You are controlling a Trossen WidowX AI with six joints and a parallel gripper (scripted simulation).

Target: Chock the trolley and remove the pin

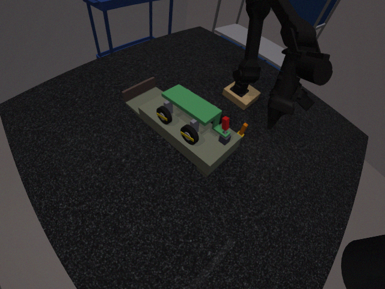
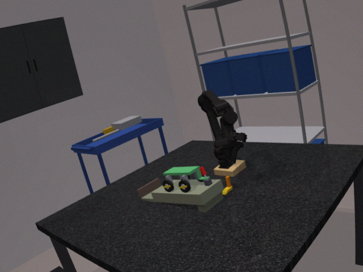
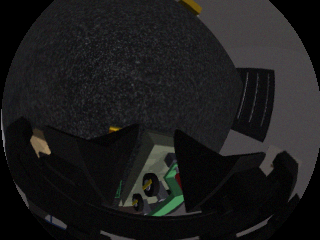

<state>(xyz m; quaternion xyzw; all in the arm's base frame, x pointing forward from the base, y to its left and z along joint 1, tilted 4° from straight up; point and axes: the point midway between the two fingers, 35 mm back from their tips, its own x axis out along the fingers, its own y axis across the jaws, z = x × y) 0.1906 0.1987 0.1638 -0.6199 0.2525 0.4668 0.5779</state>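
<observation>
Right now the yellow chock is 130 mm below my gripper tip, 70 mm to the right of it and 10 mm behind it. Round my gripper tip: red-headed stop pin (100 mm ahead, 90 mm to the right, 20 mm below); then green tray (300 mm to the right, 160 mm below, 10 mm behind); then trolley (200 mm to the right, 110 mm ahead, 40 mm below).
</observation>
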